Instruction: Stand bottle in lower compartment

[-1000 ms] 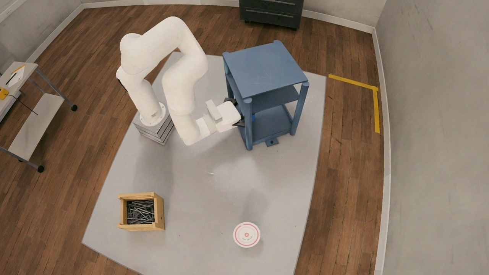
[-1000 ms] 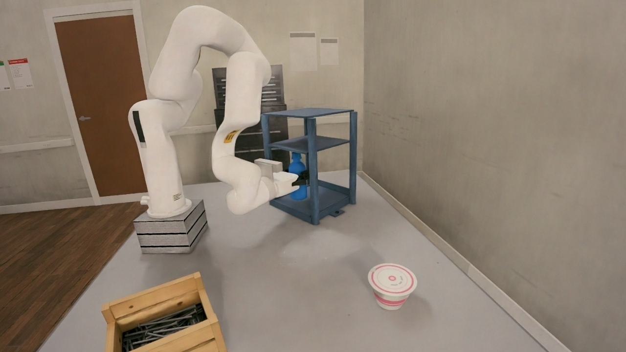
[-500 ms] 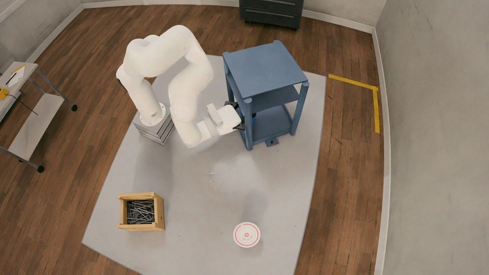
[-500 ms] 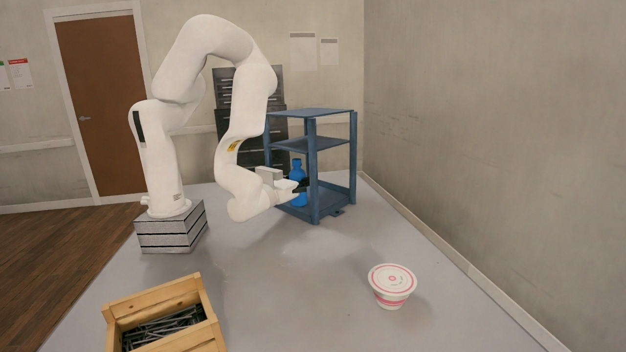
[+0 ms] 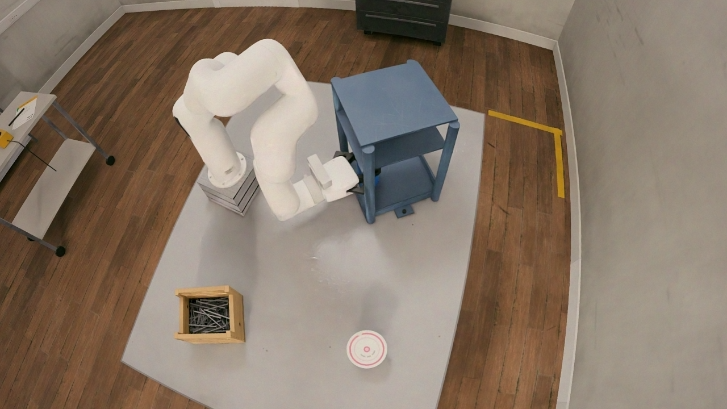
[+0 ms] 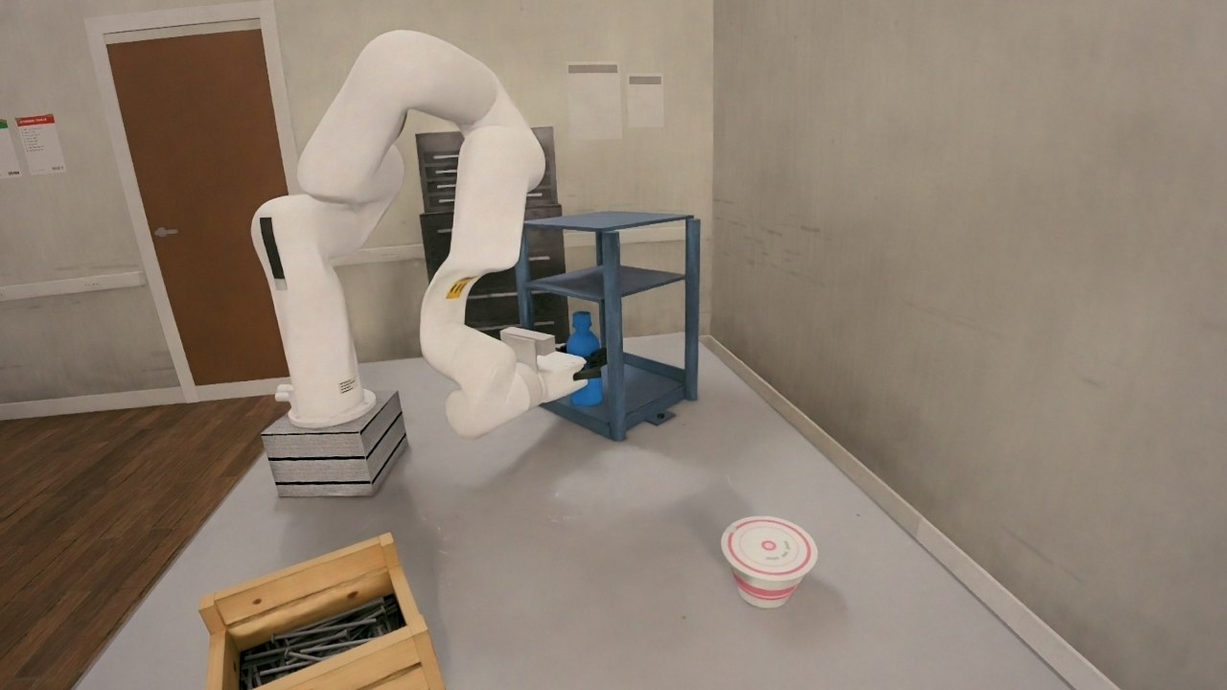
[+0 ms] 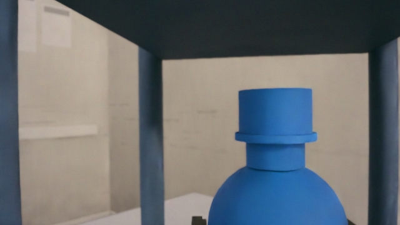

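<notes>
Right now my hand is 2 cm below the blue bottle. From my hand the other things lie so: blue shelving unit (4 cm ahead, 4 cm to the left, 6 cm above).
</notes>
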